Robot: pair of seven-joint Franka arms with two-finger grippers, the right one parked.
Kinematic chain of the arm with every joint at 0, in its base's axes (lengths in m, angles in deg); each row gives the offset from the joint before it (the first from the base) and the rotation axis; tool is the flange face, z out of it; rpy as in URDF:
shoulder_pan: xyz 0 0 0.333 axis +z
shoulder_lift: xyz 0 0 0 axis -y
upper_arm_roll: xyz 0 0 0.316 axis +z
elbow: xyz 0.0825 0 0 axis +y
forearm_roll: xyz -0.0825 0 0.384 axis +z
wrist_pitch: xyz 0 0 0 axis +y
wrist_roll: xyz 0.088 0 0 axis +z
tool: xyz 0 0 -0.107 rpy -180 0 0
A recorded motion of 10 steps. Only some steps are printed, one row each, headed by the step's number.
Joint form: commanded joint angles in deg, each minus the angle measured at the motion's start. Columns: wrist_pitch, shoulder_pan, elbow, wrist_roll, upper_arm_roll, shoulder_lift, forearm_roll.
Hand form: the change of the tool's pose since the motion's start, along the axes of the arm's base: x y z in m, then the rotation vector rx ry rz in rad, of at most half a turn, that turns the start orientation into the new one. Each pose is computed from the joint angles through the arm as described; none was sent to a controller.
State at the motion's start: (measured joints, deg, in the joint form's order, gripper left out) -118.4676 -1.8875 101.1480 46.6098 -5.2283 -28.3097 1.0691
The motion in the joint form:
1: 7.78 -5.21 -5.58 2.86 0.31 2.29 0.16
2: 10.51 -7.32 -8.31 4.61 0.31 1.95 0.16
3: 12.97 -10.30 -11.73 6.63 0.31 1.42 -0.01
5: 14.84 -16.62 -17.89 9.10 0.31 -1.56 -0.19
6: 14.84 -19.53 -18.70 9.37 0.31 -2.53 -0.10
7: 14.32 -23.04 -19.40 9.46 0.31 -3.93 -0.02
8: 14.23 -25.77 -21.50 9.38 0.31 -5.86 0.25
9: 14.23 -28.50 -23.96 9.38 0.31 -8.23 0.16
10: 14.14 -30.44 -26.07 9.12 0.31 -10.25 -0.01
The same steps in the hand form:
1: 0.0032 -0.0546 0.0580 0.0186 -0.0032 -0.0381
2: 0.0040 -0.0785 0.0720 0.0256 0.0019 -0.0441
3: 0.0035 -0.1131 0.0895 0.0276 -0.0057 -0.0586
5: -0.0018 -0.1881 0.1009 0.0216 -0.0277 -0.1213
6: -0.0127 -0.2209 0.0957 0.0229 -0.0259 -0.1675
7: -0.0280 -0.2600 0.0851 0.0231 -0.0236 -0.2270
8: -0.0370 -0.2917 0.0784 0.0221 -0.0292 -0.2761
9: -0.0472 -0.3241 0.0688 0.0169 -0.0293 -0.3209
10: -0.0545 -0.3476 0.0606 0.0096 -0.0299 -0.3560

